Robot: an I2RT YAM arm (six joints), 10 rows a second.
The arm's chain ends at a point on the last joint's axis. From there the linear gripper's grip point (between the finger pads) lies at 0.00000 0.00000 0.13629 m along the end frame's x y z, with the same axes.
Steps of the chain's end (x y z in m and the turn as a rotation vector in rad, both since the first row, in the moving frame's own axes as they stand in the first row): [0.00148 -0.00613 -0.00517 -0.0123 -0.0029 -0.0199]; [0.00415 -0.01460 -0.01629 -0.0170 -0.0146 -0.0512]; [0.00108 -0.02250 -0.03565 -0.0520 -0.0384 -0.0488]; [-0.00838 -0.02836 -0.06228 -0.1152 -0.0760 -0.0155]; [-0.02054 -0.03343 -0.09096 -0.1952 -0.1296 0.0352]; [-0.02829 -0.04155 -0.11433 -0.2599 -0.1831 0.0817]
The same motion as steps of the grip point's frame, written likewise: [0.00110 -0.00445 -0.00518 -0.0123 -0.0029 -0.0199]; [0.00222 -0.01223 -0.01632 -0.0170 -0.0146 -0.0512]; [-0.00397 -0.01529 -0.03593 -0.0520 -0.0384 -0.0488]; [-0.01858 -0.01263 -0.06358 -0.1152 -0.0760 -0.0155]; [-0.03850 -0.00738 -0.09468 -0.1952 -0.1296 0.0352]; [-0.05423 -0.00777 -0.12116 -0.2599 -0.1831 0.0817]
